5 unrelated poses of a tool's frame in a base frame.
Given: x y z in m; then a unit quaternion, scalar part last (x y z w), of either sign.
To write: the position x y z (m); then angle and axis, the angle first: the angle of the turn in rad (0 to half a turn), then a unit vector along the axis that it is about. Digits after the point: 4 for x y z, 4 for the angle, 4 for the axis.
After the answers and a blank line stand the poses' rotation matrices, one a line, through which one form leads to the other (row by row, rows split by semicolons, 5 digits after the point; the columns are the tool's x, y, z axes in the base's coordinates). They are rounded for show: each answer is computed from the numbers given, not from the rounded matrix.
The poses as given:
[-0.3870 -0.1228 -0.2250 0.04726 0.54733 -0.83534 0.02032]
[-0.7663 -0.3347 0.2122 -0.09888 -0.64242 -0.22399 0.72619]
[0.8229 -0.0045 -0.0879 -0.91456 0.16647 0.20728 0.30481]
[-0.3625 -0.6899 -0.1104 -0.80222 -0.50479 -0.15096 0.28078]
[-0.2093 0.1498 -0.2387 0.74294 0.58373 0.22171 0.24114]
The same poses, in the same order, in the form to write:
[-0.3870 -0.1228 -0.2250 3.1010 0.0473 0.5474 -0.8355]
[-0.7663 -0.3347 0.2122 1.5161 -0.1438 -0.9344 -0.3258]
[0.8229 -0.0045 -0.0879 2.5221 -0.9603 0.1748 0.2176]
[-0.3625 -0.6899 -0.1104 2.5724 -0.8358 -0.5259 -0.1573]
[-0.2093 0.1498 -0.2387 2.6545 0.7655 0.6015 0.2285]

-0.99471 0.08568 -0.05671; 0.01779 -0.40004 -0.91633; -0.10120 -0.91248 0.39640
0.07425 0.45236 -0.88874; -0.19827 0.88010 0.43140; 0.97733 0.14418 0.15504
0.85865 -0.43085 -0.27765; -0.17813 -0.75876 0.62654; -0.48062 -0.48852 -0.72825
0.44479 0.89468 -0.04126; 0.72513 -0.33270 0.60290; 0.52568 -0.29809 -0.79675
0.22021 0.76042 0.61095; 0.97427 -0.20223 -0.09947; 0.04791 0.61714 -0.78539

